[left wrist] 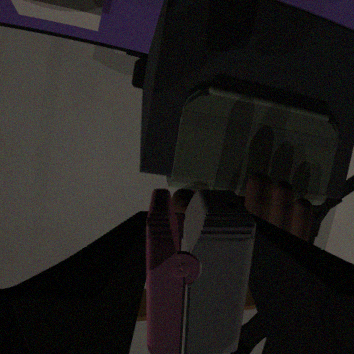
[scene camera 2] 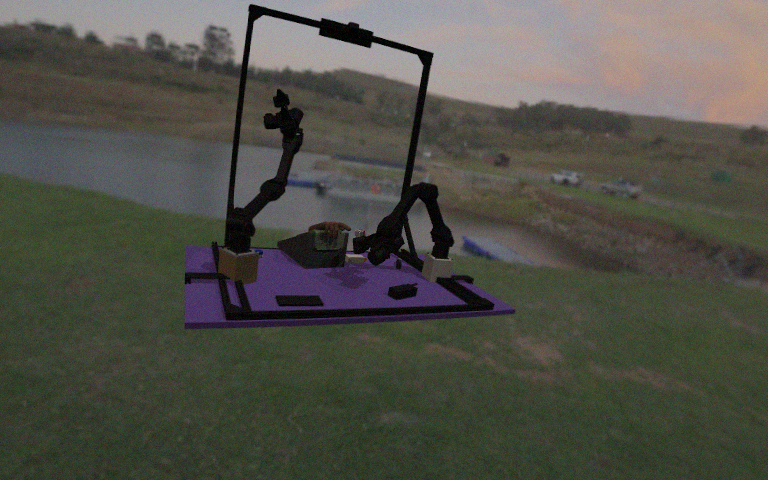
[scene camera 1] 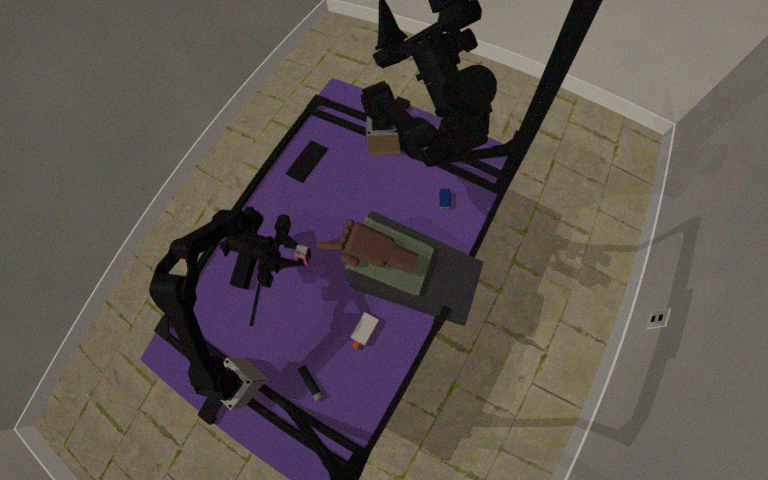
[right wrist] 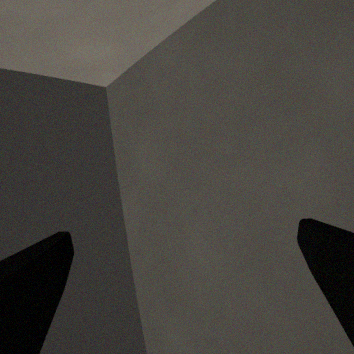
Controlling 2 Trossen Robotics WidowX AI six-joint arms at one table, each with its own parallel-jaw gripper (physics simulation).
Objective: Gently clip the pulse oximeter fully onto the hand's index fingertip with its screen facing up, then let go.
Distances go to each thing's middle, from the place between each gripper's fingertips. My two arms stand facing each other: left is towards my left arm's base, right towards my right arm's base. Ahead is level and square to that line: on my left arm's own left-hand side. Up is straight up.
Labels:
Now: left hand 19 cm past the green pad (left wrist: 225, 135), 10 cm to the left of it and 3 cm above it. Also, from my left hand: dark grey plate (scene camera 1: 452, 277): 25 cm behind, 12 cm to the right, 11 cm below.
I see the green pad 54 cm below my right hand, 26 cm to the left of it and 8 cm behind it. The rest, counted from my right hand: dark grey plate: 62 cm below, 25 cm to the left, 15 cm behind.

